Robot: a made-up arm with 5 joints. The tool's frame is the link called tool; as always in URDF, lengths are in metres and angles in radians. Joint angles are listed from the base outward. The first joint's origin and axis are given. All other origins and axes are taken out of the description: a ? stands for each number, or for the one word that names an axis. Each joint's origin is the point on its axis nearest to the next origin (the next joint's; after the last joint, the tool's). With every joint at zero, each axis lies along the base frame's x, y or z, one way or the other. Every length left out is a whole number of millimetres.
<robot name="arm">
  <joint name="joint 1" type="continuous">
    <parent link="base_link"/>
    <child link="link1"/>
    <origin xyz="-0.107 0 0.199" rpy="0 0 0"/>
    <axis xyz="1 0 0"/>
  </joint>
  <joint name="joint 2" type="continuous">
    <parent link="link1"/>
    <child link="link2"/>
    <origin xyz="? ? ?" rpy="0 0 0"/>
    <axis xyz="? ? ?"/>
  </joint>
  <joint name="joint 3" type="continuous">
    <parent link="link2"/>
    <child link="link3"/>
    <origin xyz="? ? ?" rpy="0 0 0"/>
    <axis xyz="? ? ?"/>
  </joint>
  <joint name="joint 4" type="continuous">
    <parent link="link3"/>
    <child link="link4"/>
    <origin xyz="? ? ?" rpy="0 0 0"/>
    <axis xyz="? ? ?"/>
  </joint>
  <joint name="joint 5" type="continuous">
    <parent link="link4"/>
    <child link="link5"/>
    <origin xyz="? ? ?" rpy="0 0 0"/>
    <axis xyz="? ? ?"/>
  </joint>
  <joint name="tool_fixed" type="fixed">
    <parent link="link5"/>
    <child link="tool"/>
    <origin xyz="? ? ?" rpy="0 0 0"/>
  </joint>
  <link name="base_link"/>
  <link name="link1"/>
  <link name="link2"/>
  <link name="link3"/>
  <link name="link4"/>
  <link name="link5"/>
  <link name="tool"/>
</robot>
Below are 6 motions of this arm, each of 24 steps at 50 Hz.
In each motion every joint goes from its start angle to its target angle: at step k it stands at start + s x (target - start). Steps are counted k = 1, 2, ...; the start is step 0. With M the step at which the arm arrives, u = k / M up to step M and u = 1 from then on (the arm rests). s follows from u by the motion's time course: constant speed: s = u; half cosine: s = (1 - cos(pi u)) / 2; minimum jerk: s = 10 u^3 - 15 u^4 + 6 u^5.
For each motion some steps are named. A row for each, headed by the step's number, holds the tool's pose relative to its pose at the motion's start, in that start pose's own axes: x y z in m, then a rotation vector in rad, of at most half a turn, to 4 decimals.
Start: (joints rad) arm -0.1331 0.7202 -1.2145 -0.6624 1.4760
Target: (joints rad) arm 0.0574 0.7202 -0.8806 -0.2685 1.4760
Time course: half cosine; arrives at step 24
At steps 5, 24:
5: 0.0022 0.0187 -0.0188 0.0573 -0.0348 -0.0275
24: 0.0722 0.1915 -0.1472 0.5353 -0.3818 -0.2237

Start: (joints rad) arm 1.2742 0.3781 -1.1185 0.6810 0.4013
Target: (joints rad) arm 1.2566 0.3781 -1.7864 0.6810 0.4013
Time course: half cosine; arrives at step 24
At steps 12, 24:
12: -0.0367 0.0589 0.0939 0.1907 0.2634 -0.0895
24: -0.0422 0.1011 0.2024 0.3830 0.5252 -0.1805

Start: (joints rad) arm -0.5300 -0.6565 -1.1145 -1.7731 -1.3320
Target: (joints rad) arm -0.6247 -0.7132 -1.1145 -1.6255 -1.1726
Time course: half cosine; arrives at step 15
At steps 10, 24:
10: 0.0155 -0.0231 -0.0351 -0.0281 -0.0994 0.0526
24: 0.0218 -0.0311 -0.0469 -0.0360 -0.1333 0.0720

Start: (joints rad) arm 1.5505 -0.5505 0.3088 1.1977 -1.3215
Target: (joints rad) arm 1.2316 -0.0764 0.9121 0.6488 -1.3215
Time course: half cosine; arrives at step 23
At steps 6, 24:
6: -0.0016 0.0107 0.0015 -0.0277 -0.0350 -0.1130
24: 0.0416 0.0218 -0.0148 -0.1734 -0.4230 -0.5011

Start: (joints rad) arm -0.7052 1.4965 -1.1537 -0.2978 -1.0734
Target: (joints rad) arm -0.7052 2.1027 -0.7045 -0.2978 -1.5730
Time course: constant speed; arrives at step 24
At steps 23, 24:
23: -0.0736 0.0805 0.1233 -0.4133 -0.0686 -0.2267
24: -0.0771 0.0865 0.1273 -0.4323 -0.0705 -0.2372

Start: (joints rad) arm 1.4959 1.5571 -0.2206 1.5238 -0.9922
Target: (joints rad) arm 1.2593 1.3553 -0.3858 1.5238 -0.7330
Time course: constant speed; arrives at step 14
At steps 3, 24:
3: 0.0098 0.0046 -0.0256 0.0841 -0.0599 0.0468
24: 0.0479 0.0575 -0.1042 0.4147 -0.2703 0.1748

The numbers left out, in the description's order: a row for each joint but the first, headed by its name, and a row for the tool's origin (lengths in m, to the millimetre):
joint 2: xyz 0 0.058 0.04, axis 0 0 1
joint 3: xyz -0.001 -0.187 0, axis 0 -1 0
joint 4: xyz 0.008 0 -0.116, axis 0 0 1
joint 5: xyz 0.029 -0.043 0, axis 0 -1 0
tool: xyz -0.333 0 -0.057

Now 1 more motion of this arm.
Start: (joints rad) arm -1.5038 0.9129 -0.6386 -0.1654 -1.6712
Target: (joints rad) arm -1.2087 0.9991 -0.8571 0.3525 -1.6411
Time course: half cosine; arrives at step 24
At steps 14, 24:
14: 0.0052 -0.0084 0.0223 -0.4407 -0.0313 0.0085
24: 0.0068 -0.0096 0.0338 -0.6989 -0.0588 0.0057

